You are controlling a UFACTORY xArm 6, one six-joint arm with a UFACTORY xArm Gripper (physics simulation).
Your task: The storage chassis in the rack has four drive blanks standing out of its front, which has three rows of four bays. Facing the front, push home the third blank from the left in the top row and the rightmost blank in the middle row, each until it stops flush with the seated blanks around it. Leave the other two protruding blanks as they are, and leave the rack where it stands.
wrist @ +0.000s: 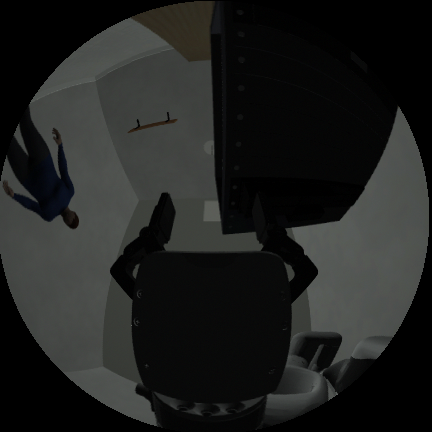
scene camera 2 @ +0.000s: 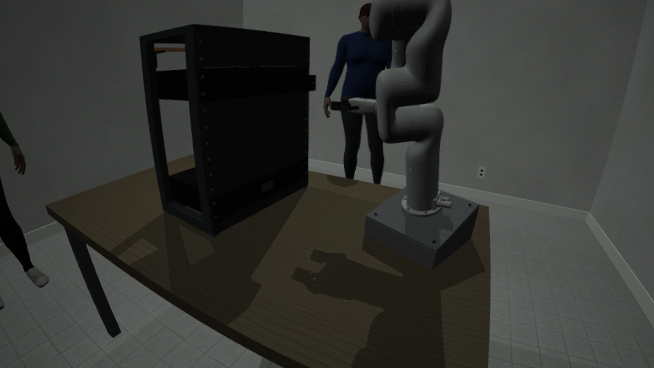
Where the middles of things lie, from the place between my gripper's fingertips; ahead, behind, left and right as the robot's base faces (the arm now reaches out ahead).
Scene:
My gripper is now 28 cm to the right of the black rack (scene camera 2: 250, 125), 22 cm short of it and 5 cm above it.

